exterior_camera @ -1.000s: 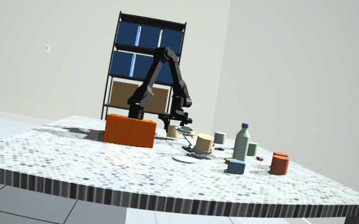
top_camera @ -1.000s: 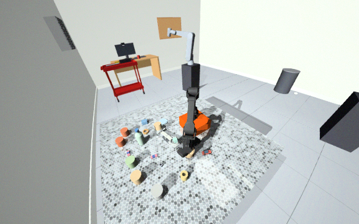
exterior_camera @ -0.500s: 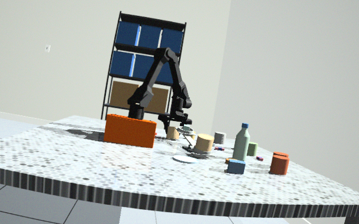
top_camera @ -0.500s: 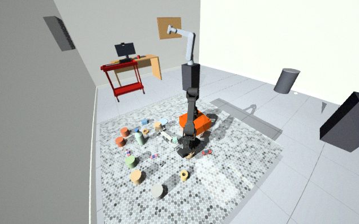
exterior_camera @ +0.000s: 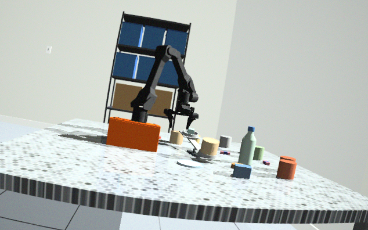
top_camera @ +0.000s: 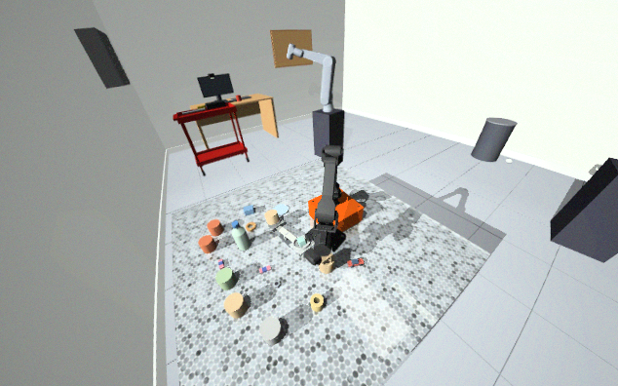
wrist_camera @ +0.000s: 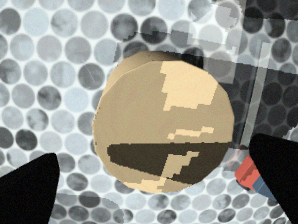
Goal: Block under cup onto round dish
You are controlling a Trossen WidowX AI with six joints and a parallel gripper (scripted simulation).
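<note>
Now: the mint block 2 cm ahead of my gripper tip, 14 cm to the right of it and 1 cm above it. From my gripper tip the other things lie so: pale blue round dish: 9 cm behind, 48 cm to the right, 7 cm below; then green bottle: 21 cm ahead, 38 cm to the right, 3 cm above; then blue box: 7 cm ahead, 60 cm to the right, 6 cm below.
</note>
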